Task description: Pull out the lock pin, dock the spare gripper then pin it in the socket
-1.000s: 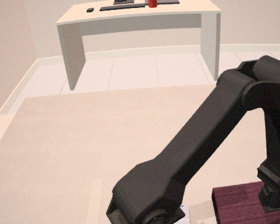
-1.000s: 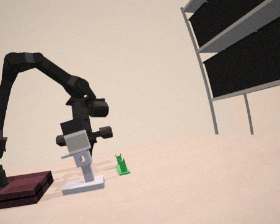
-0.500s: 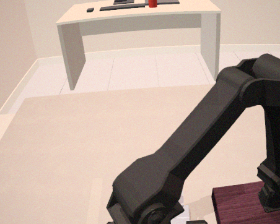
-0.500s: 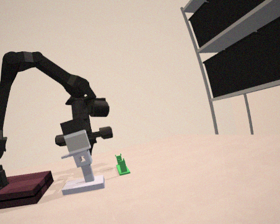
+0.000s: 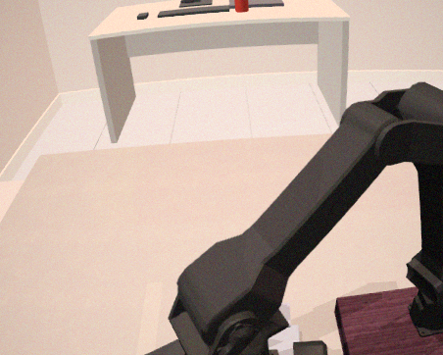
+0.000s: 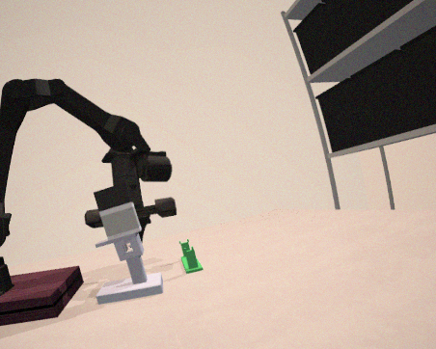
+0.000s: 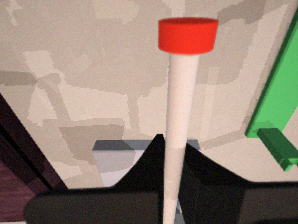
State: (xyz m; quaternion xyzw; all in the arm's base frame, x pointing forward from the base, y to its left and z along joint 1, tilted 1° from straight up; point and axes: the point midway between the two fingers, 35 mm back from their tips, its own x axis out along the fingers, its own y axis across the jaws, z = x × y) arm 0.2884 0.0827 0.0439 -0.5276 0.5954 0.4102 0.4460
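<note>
My gripper tip is now 20 mm past the grey mount and 80 mm to the left of it. The rest, counted from my gripper tip: spare gripper: 10 mm behind, 90 mm to the right, 80 mm above; green bracket: 100 mm ahead, 20 mm to the left, 20 mm below.
</note>
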